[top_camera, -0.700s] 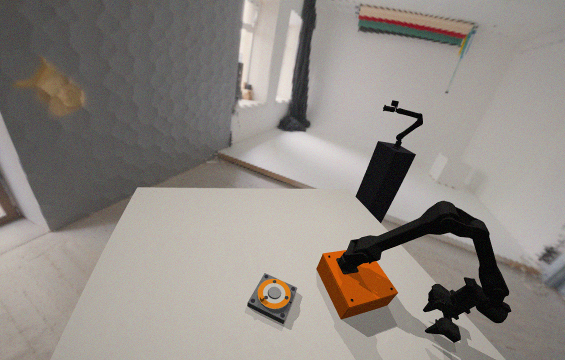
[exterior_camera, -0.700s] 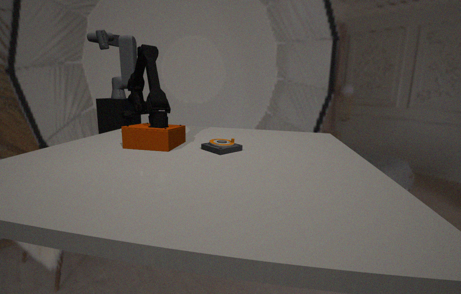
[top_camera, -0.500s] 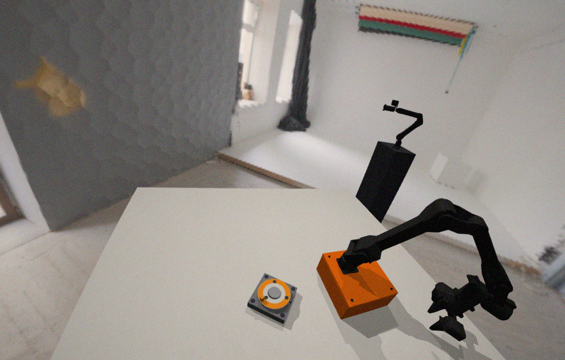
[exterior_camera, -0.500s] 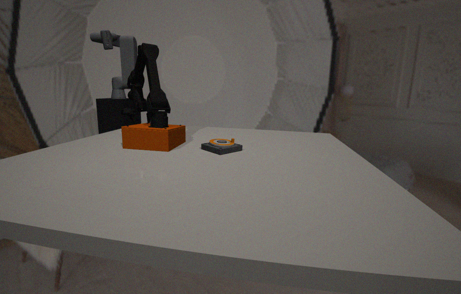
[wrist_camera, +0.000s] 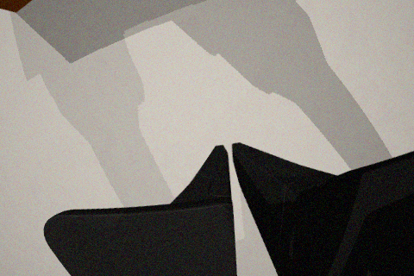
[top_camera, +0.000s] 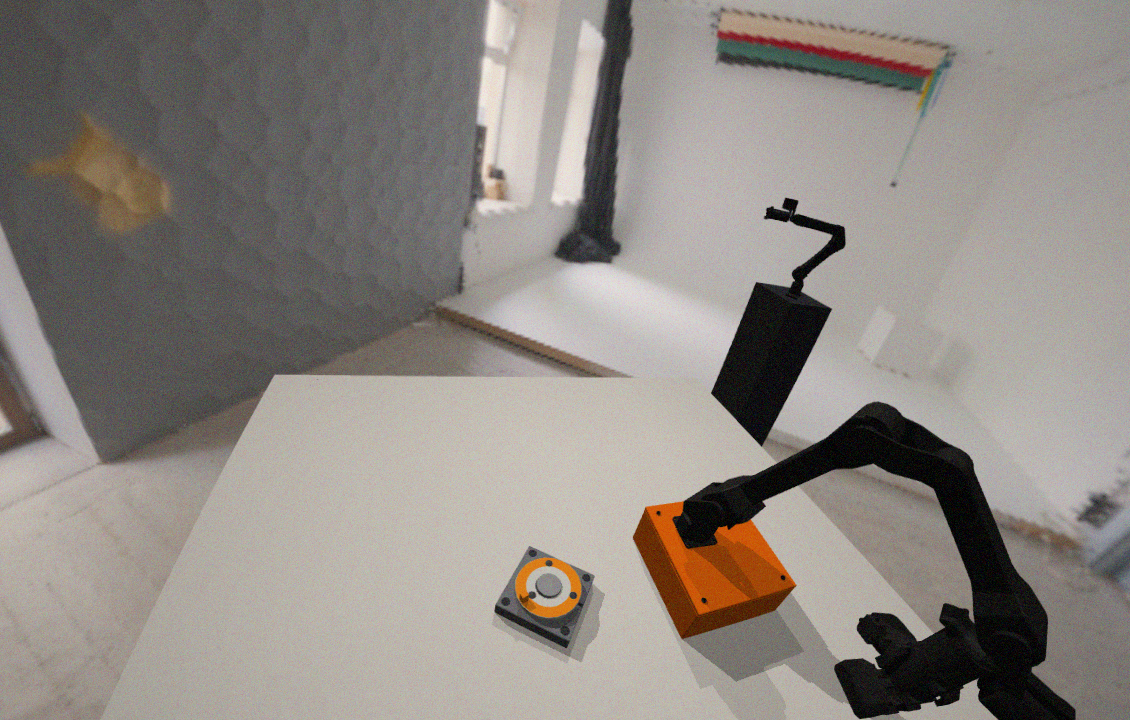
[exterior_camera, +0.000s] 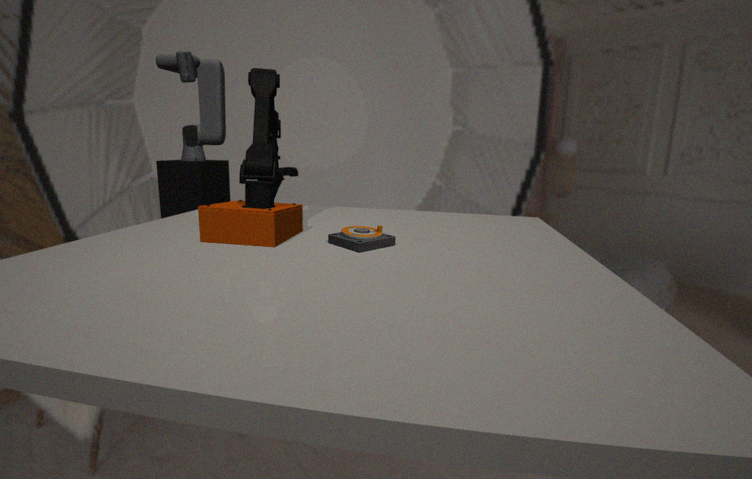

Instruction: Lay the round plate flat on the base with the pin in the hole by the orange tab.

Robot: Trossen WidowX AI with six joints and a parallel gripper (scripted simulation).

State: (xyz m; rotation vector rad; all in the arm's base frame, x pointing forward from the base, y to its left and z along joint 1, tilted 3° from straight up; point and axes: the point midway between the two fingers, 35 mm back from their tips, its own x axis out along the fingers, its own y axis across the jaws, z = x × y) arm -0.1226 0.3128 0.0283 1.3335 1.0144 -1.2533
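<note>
Now: the orange round plate 41 cm ahead of my gripper tip, 26 cm to the right of it and 3 cm below it. The rest, counted from my gripper tip: grey square base: 39 cm ahead, 27 cm to the right, 4 cm below.
</note>
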